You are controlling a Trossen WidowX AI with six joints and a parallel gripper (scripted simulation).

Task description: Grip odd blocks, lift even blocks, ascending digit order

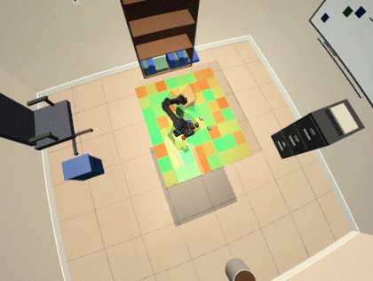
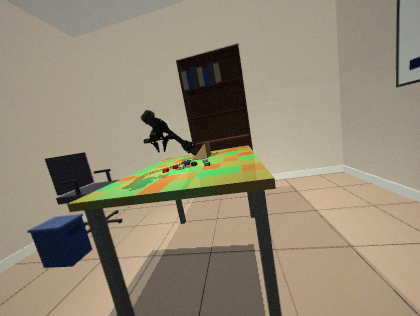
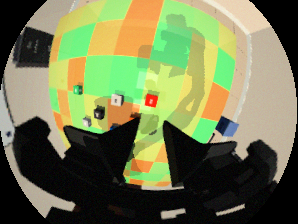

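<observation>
My gripper tip is 3 cm past the white block, 10 cm to the right of it and 12 cm above it. Also, from my gripper tip: blue block 15 cm behind, 9 cm to the left, 12 cm below; then red block 1 cm ahead, 12 cm below; then orange block 8 cm behind, 3 cm to the left, 12 cm below.
</observation>
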